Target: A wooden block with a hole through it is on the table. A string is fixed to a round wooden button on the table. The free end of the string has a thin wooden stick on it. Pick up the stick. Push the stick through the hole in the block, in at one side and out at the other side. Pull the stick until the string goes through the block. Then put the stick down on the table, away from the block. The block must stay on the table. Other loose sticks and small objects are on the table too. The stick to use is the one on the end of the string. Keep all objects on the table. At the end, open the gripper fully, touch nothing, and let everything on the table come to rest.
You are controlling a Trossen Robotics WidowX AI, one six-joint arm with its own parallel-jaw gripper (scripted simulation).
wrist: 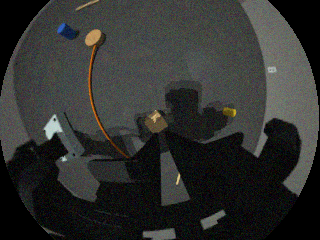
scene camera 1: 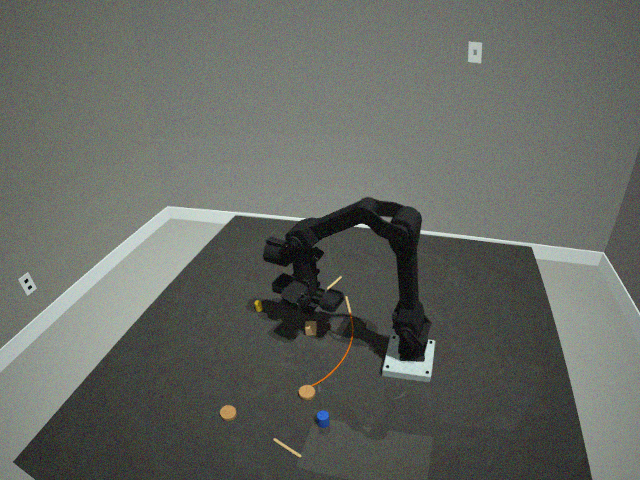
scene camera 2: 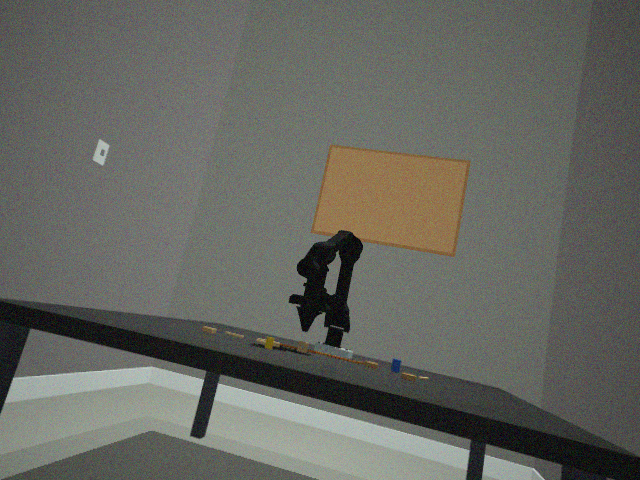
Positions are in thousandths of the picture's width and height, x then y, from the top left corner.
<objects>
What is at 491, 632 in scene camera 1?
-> My gripper.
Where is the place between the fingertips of my gripper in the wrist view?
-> At 505, 560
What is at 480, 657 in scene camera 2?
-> My gripper.
</objects>
